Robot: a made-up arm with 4 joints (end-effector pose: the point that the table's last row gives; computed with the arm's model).
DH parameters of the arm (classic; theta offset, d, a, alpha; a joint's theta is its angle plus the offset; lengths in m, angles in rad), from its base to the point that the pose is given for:
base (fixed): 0 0.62 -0.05 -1.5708
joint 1: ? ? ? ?
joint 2: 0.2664 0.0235 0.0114 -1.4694
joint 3: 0 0.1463 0.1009 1.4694
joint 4: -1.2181 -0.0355 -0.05 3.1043
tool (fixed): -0.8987 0.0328 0 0
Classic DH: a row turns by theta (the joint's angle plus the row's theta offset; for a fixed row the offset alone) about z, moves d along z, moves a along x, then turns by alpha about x.
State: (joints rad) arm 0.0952 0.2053 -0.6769 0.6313
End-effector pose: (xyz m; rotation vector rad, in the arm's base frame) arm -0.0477 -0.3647 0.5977 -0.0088 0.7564 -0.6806
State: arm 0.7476 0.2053 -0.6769 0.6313
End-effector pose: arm -0.0618 -0.3647 0.6009 -0.2404 1.3814 -0.6815
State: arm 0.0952 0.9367 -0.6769 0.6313
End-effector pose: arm -0.1809 -0.3245 0.6104 0.2123 0.7321 -1.3980
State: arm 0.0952 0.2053 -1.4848 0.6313
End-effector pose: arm -0.0640 -0.3518 0.5286 0.0721 1.5592 -0.4769
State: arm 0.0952 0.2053 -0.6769 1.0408
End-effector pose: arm -0.0449 -0.3451 0.6023 -0.1753 0.7753 -1.0653
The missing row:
joint 1: 0 -0.17 -0.01 -1.5708
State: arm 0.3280 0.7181 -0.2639 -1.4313
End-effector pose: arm -0.1051 -0.4029 0.6283 0.3799 0.3269 0.7362
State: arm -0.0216 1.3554 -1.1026 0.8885
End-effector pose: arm -0.2154 -0.2595 0.5612 0.6273 1.1065 -1.8011
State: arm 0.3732 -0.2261 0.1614 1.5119
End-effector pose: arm -0.0008 -0.3027 0.6412 -0.1776 0.1687 -1.2383
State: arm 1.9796 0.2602 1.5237 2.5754
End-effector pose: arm 0.0463 -0.2324 0.6882 -0.8493 -0.4815 -2.1053
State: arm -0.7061 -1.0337 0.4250 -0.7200
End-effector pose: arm 0.0484 -0.2502 0.7983 -0.6845 -1.0282 1.6851
